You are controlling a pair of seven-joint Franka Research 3 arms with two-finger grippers.
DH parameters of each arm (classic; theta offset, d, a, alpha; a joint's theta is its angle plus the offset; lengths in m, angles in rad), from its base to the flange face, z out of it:
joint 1: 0 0.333 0 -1.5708
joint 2: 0 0 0 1.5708
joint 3: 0 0.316 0.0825 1.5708
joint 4: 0 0 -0.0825 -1.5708
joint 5: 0 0.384 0 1.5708
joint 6: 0 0 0.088 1.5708
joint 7: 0 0.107 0 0
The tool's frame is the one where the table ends.
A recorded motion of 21 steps. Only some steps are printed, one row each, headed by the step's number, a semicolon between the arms.
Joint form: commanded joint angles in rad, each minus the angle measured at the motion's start. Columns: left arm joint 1, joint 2, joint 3, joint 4, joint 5, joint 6, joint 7; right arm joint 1, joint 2, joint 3, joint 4, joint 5, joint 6, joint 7.
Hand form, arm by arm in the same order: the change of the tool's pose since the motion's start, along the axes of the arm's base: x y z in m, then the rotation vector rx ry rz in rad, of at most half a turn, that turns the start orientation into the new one. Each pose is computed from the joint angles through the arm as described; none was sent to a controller.
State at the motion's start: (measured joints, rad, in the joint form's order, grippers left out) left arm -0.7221 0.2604 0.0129 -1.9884 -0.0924 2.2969 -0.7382; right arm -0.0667 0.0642 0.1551 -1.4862 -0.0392 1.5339 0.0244
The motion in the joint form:
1: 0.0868 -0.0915 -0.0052 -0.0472 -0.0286 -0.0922 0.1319; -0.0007 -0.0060 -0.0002 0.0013 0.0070 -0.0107 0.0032
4: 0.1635 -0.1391 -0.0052 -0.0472 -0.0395 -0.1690 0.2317; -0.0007 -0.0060 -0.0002 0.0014 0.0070 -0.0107 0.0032
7: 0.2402 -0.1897 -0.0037 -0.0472 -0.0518 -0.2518 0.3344; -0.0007 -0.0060 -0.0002 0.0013 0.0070 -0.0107 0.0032
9: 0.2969 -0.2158 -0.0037 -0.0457 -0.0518 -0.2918 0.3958; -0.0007 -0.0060 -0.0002 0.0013 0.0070 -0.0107 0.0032
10: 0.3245 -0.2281 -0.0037 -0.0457 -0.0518 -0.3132 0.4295; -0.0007 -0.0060 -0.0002 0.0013 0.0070 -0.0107 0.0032
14: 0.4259 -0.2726 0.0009 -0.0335 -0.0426 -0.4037 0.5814; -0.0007 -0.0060 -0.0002 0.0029 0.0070 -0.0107 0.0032
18: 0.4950 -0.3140 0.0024 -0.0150 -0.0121 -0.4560 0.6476; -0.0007 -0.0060 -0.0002 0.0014 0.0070 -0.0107 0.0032
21: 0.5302 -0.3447 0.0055 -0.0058 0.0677 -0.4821 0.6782; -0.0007 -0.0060 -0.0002 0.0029 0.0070 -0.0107 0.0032
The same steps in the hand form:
1: 0.0101 0.0512 0.0250 0.0015 0.0455 -0.0398; -0.0029 0.0003 0.0030 0.0057 0.0039 -0.0042
4: 0.0256 0.0919 0.0459 -0.0015 0.0694 -0.0640; -0.0029 0.0003 0.0031 0.0057 0.0038 -0.0042
7: 0.0360 0.1343 0.0678 -0.0103 0.0961 -0.0911; -0.0029 0.0003 0.0030 0.0057 0.0039 -0.0042
9: 0.0441 0.1646 0.0798 -0.0147 0.1026 -0.1003; -0.0029 0.0003 0.0030 0.0057 0.0039 -0.0042
10: 0.0469 0.1795 0.0849 -0.0165 0.1083 -0.1087; -0.0029 0.0003 0.0030 0.0057 0.0039 -0.0042
14: 0.0549 0.2367 0.1077 -0.0216 0.1249 -0.1683; -0.0029 0.0002 0.0038 0.0058 0.0023 -0.0042
18: 0.0576 0.2765 0.1341 -0.0060 0.1069 -0.1802; -0.0029 0.0003 0.0031 0.0057 0.0038 -0.0042
21: 0.0568 0.3037 0.1521 0.0635 0.0840 -0.1984; -0.0029 0.0002 0.0038 0.0058 0.0023 -0.0042

